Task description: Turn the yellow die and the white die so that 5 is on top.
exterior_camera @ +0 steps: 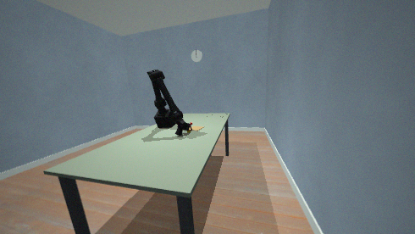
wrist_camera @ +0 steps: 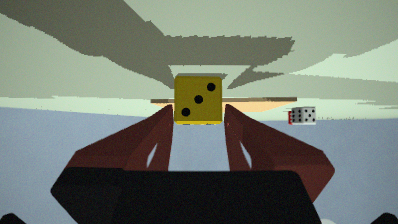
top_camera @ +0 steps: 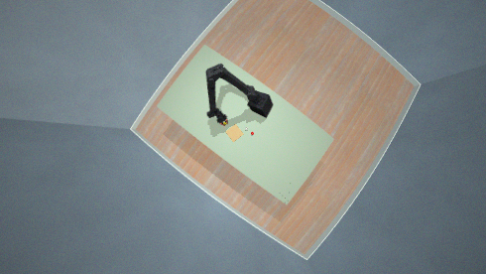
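Right now my hand is 2 cm to the left of the yellow die, 1 cm past it and 1 cm above it. The rest, counted from my hand: tan mat (12 cm to the left, 2 cm below, 2 cm ahead); then red die (28 cm to the left, 7 cm behind, 1 cm below); then white die (20 cm to the left, 8 cm behind, 1 cm below).
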